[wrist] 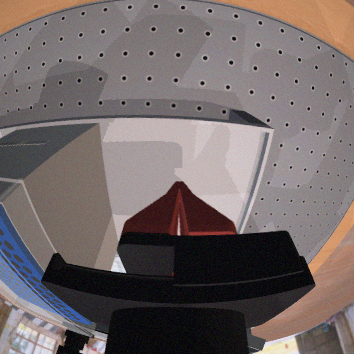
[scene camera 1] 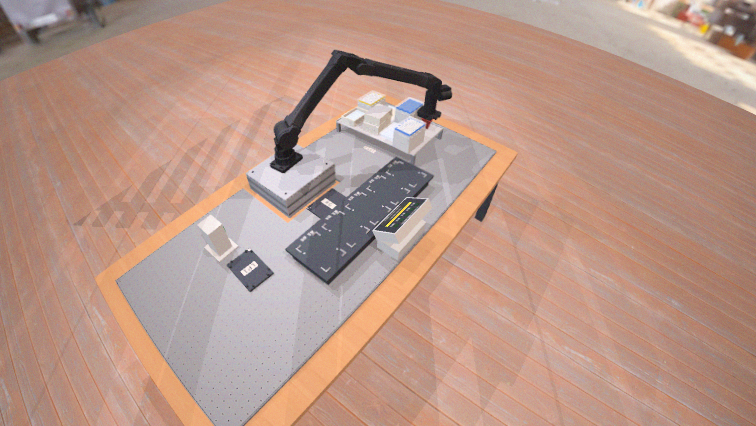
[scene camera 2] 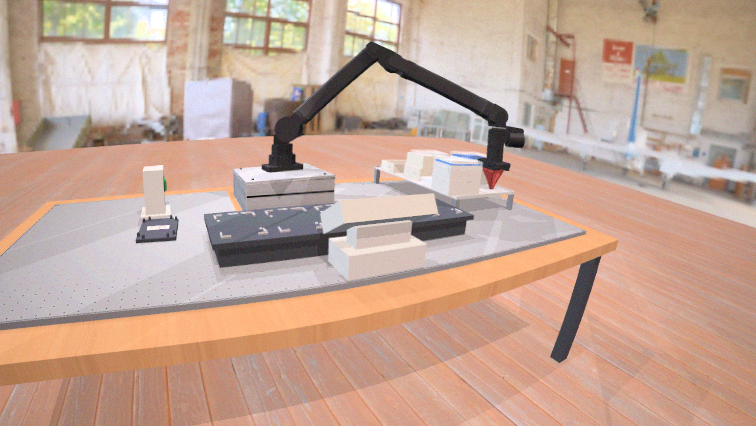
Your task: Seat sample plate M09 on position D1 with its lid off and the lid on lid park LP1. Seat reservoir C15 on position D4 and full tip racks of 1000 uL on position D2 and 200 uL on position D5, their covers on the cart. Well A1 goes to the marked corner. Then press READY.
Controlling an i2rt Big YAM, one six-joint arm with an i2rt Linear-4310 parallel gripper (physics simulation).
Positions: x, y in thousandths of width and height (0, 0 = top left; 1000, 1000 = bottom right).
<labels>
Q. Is the gripper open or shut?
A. Shut.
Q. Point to a cart shelf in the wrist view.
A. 403, 453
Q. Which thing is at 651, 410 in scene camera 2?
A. The gripper.
</labels>
